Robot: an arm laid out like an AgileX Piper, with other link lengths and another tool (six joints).
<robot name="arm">
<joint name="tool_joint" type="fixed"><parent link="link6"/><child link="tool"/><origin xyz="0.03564 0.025 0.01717" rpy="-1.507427 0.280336 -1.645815"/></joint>
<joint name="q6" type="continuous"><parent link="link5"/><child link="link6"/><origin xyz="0.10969 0 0.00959"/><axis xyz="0.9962 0 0.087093"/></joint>
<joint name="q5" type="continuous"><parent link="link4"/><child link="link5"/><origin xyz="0 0 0"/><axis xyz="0 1 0"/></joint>
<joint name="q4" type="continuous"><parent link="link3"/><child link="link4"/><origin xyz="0.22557 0 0.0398"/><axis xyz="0.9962 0 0.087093"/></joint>
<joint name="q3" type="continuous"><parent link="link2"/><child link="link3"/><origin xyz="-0.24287 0 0.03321"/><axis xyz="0 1 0"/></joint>
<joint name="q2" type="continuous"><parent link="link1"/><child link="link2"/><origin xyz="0 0 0"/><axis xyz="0 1 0"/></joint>
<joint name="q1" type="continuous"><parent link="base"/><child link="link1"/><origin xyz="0 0 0.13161"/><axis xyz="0 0 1"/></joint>
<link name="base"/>
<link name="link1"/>
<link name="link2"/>
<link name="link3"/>
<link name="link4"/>
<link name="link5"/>
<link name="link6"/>
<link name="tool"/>
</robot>
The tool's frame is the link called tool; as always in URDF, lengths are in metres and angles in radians. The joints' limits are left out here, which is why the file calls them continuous.
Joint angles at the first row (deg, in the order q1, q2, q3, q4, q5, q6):
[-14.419, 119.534, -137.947, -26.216, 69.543, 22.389]
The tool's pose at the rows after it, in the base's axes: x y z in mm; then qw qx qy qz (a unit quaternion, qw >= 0):
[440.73 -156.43 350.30 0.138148 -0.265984 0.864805 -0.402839]
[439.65 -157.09 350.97 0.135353 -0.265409 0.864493 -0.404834]
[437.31 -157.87 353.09 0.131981 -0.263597 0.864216 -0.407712]
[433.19 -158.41 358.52 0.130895 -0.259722 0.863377 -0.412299]
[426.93 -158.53 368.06 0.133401 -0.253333 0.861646 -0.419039]
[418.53 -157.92 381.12 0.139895 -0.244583 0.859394 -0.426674]
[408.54 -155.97 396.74 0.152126 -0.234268 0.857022 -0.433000]
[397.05 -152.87 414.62 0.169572 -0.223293 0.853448 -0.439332]
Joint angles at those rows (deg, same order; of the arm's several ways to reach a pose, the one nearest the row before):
[-14.420, 119.512, -137.952, -26.342, 69.595, 22.333]
[-14.420, 119.404, -137.947, -26.708, 69.811, 22.290]
[-14.419, 119.085, -137.947, -27.221, 70.232, 22.279]
[-14.419, 118.347, -137.946, -27.799, 70.715, 22.339]
[-14.420, 117.096, -137.947, -28.420, 71.195, 22.490]
[-14.419, 115.367, -137.949, -28.947, 71.693, 22.747]
[-14.420, 113.250, -137.948, -29.057, 72.116, 23.125]
[-14.419, 110.801, -137.943, -28.882, 72.328, 23.535]

